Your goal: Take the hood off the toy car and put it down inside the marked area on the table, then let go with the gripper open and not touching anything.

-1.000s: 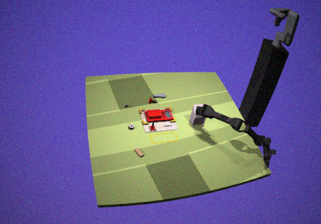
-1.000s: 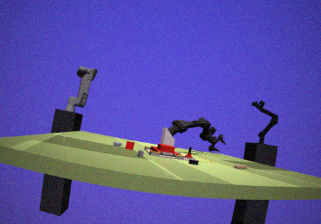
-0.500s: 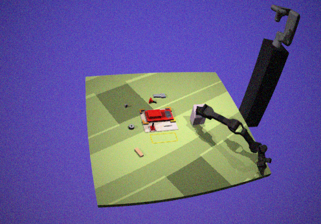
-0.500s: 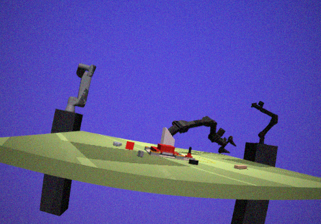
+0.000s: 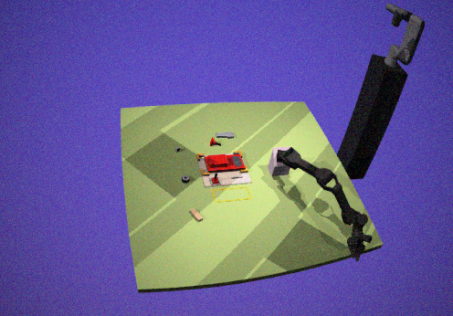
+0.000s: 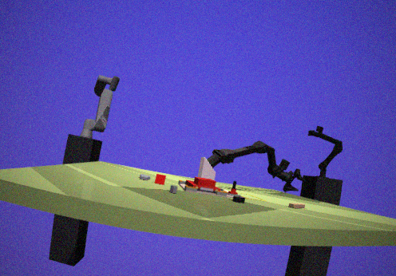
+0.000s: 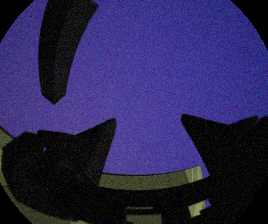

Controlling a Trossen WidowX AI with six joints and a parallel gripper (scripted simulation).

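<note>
Right now my gripper tip is 600 mm short of the red hood, 730 mm to the left of it and 20 mm above it. The rest, counted from my gripper tip: small grey piece: 810 mm ahead, 840 mm to the right, 50 mm below; dark wheel: 770 mm ahead, 620 mm to the right, 50 mm below; tan block: 730 mm ahead, 390 mm to the right, 60 mm below.
</note>
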